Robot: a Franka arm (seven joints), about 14 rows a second.
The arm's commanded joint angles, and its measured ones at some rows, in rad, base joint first. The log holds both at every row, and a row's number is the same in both.
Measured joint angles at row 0:
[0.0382 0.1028 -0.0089 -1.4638 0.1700 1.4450 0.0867]
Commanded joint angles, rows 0 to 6:
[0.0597 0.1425 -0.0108 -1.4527 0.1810 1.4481 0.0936]
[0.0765 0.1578 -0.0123 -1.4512 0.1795 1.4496 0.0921]
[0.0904 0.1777 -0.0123 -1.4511 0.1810 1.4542 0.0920]
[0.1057 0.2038 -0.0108 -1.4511 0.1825 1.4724 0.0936]
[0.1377 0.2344 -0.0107 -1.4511 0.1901 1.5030 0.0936]
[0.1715 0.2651 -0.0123 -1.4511 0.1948 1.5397 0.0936]
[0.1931 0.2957 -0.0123 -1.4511 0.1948 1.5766 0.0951]
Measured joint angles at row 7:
[0.1451 0.2370 -0.0051 -1.4660 0.1807 1.5316 0.0866]
